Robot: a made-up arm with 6 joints.
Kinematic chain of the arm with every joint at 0, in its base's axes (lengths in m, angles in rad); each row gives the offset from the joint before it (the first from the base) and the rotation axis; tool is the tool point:
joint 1: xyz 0 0 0.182 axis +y
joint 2: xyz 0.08 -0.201 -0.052 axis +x
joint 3: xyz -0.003 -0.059 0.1 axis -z
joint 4: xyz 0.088 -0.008 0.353 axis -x
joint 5: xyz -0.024 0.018 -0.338 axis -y
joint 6: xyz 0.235 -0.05 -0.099 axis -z
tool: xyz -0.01 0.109 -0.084
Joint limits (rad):
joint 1: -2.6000..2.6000
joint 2: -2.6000..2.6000
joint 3: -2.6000..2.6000
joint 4: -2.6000..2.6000
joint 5: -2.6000..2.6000
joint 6: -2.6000..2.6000
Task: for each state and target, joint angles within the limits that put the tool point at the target. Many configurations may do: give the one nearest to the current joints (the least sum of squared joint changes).
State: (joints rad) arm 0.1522 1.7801 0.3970 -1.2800 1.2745 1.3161
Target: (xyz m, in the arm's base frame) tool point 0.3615 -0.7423 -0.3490
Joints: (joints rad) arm 0.4815 1.7964 0.6299 -1.9646 0.6778 1.0913
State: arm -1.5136 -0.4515 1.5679 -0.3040 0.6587 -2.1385
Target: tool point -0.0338 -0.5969 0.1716
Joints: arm -1.5318 0.0099 1.3777 0.0602 0.6822 -2.4352
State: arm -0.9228 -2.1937 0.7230 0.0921 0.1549 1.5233
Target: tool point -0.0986 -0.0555 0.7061
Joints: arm -0.9228 -1.7734 0.4623 0.4631 0.1655 1.6299
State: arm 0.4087 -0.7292 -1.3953 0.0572 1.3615 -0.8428
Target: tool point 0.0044 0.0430 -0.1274
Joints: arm 0.8173 -1.2924 -1.4690 0.5147 1.1381 -0.8905
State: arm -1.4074 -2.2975 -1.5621 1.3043 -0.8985 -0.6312
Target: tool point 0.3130 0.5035 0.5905
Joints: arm -1.1886 -2.3172 -0.9390 1.8670 -1.1480 -0.7561
